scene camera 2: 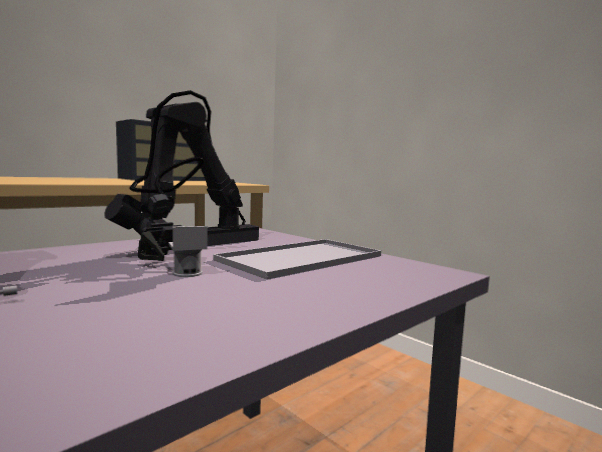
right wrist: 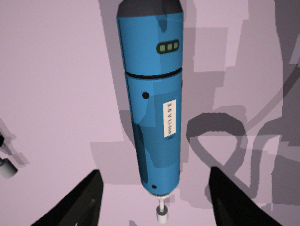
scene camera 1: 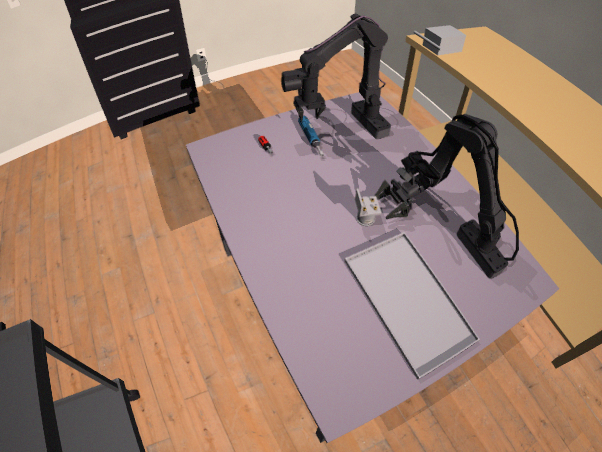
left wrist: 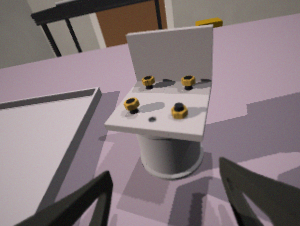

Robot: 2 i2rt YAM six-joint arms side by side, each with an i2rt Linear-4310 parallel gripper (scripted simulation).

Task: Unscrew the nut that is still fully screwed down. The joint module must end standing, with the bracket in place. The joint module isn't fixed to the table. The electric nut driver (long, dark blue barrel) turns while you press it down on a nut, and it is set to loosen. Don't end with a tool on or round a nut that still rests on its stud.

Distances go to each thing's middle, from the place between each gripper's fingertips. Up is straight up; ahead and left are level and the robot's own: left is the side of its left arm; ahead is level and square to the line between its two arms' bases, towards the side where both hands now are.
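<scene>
Joint module (scene camera 2: 187,263): my left hand is 50 mm short of it. The white L-shaped bracket (left wrist: 168,55) is 50 mm ahead of my left hand and 40 mm above it; the shallow tray (scene camera 1: 431,329) is 80 mm ahead of that left hand, 320 mm to the left of it and 30 mm below it.
Relative to my right hand, the white L-shaped bracket is 20 mm ahead, 460 mm to the left and 10 mm below; the joint module is 20 mm ahead, 460 mm to the left and 50 mm below; the shallow tray is 50 mm ahead, 780 mm to the left and 80 mm below.
</scene>
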